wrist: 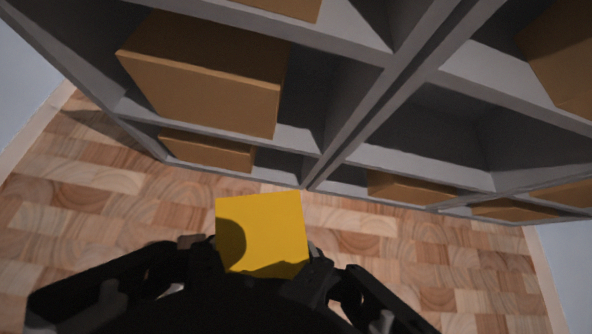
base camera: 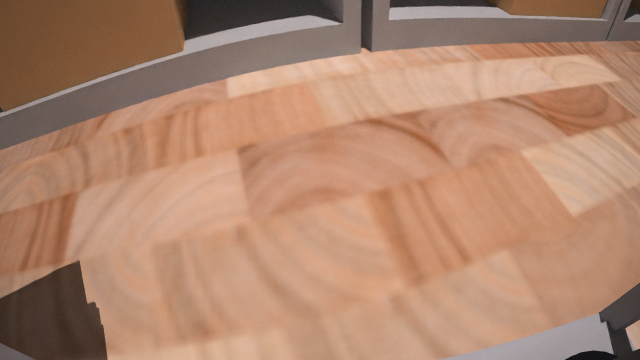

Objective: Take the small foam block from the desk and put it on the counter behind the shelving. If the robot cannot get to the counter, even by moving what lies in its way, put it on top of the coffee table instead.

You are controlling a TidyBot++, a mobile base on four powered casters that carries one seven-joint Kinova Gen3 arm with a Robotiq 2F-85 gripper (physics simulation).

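Frame: origin at the arm's base, x left, y back, z up, level; millimetres.
Seen in the pictures: gripper, between the fingertips: (wrist: pixel 266 246).
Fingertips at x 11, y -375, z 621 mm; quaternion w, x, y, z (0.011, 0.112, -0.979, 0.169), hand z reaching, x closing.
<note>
A point is followed by its place in that frame.
The small foam block (wrist: pixel 267 230) @(x 16, y -384, z 659 mm) is yellow and sits between the fingers in the wrist view. My gripper (wrist: pixel 266 246) @(x 11, y -375, z 621 mm) is shut on it and holds it above the wooden floor. The grey shelving (wrist: pixel 345 135) @(x -121, y -782, z 303 mm) (base camera: pixel 300 45) @(x -6, y -758, z -356 mm) stands in front of me, with brown boxes in its compartments. The counter, the desk and the coffee table do not show in either view.
Brown boxes (wrist: pixel 200 95) @(x 357, y -704, z 315 mm) (wrist: pixel 407 187) @(x -651, y -912, z -57 mm) (base camera: pixel 85 45) @(x 409, y -693, z -244 mm) stand in the shelving's lower compartments. Pale walls (wrist: pixel 25 75) @(x 1634, y -719, z -157 mm) (wrist: pixel 565 260) @(x -2166, y -950, z -204 mm) show at both sides, beyond the shelving's ends. A dark shadow lies on the floor (base camera: pixel 325 200) @(x -20, y -396, z -396 mm) at the lower left of the base camera view.
</note>
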